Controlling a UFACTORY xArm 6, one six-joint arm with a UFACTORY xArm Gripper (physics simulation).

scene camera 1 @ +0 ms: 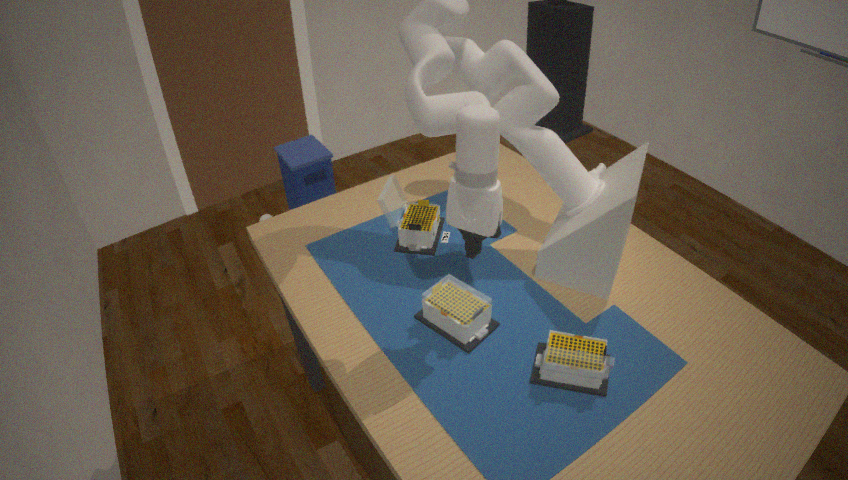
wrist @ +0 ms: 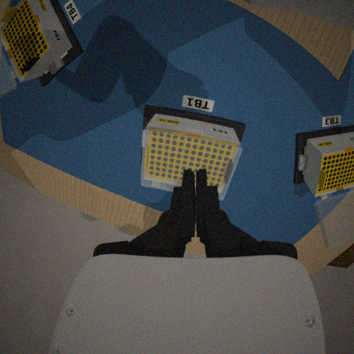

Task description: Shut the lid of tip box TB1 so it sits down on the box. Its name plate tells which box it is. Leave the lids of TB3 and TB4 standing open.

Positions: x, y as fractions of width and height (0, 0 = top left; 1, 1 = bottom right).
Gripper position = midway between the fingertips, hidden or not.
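You can see the gripper (scene camera 1: 0.56, 0.53), and there's a blue mat (wrist: 0.25, 0.34) to be seen as well.
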